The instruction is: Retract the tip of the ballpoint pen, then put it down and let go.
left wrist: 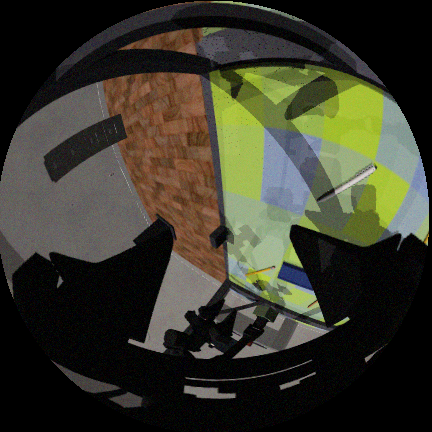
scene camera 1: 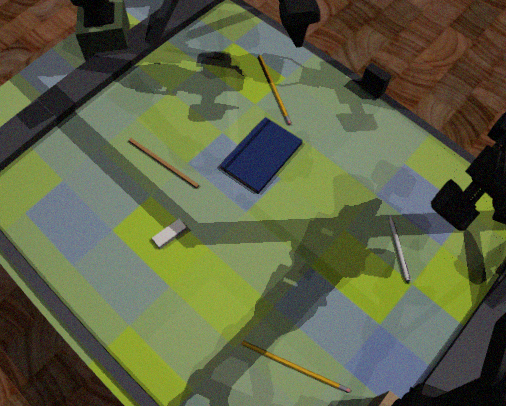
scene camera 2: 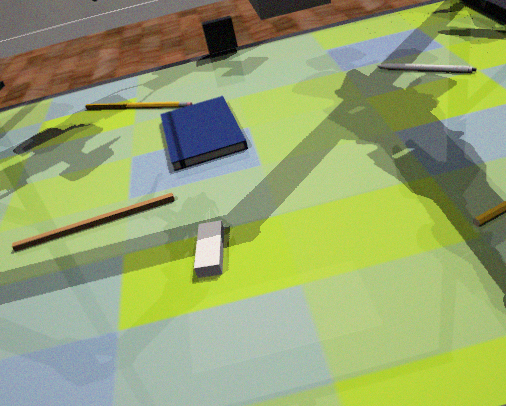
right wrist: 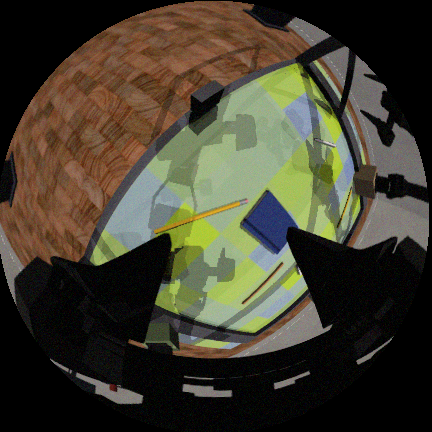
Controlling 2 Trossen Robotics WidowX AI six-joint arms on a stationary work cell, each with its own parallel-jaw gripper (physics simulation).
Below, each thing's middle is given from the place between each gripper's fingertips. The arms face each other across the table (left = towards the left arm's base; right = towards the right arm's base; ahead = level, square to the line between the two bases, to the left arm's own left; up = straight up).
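Scene:
I see the blue notebook [scene camera 2: 204,131] 140 mm ahead of my right hand, 110 mm to the left of it and 160 mm below it. The white eraser [scene camera 2: 210,241] is 360 mm ahead of my right hand, 160 mm to the left of it and 160 mm below it; going by their middles, of the things named here the white eraser is the farthest from my right hand. The brown stick [scene camera 2: 167,198] is 300 mm ahead of my right hand, 20 mm to the left of it and 160 mm below it.
My left gripper is 21 cm short of the blue notebook, 27 cm to the left of it and 17 cm above it. The white eraser is 44 cm ahead of my left hand, 22 cm to the right of it and 17 cm below it, while the brown stick is 38 cm ahead of my left hand, 36 cm to the right of it and 18 cm below it. By its middle, the brown stick is nearer to my right hand than to my left gripper.

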